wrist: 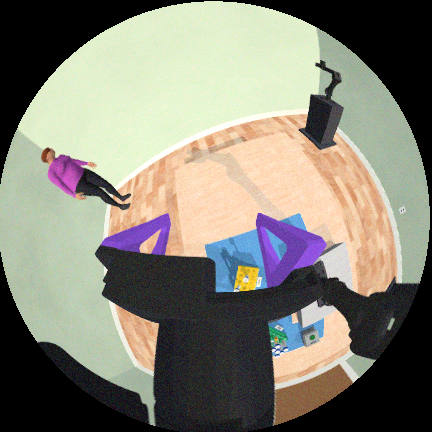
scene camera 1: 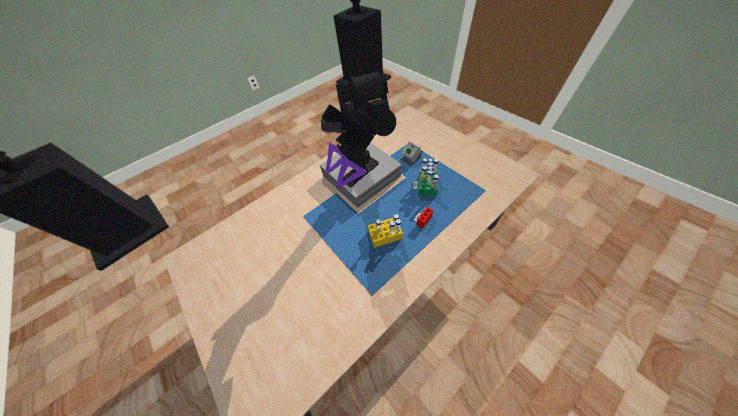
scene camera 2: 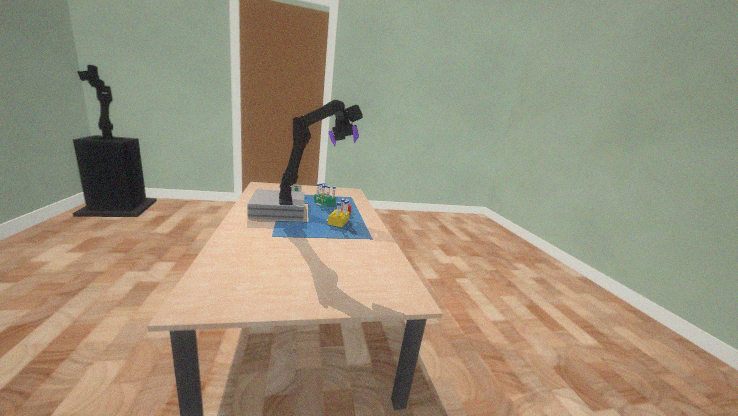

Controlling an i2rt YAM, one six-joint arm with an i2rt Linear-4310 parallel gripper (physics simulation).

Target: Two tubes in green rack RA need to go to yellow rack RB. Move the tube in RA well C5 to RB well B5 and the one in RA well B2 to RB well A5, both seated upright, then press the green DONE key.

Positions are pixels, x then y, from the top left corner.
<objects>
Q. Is my gripper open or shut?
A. Open.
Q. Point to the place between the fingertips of my gripper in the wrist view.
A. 212, 217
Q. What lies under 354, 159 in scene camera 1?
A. My gripper.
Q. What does my gripper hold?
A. Nothing.
</objects>
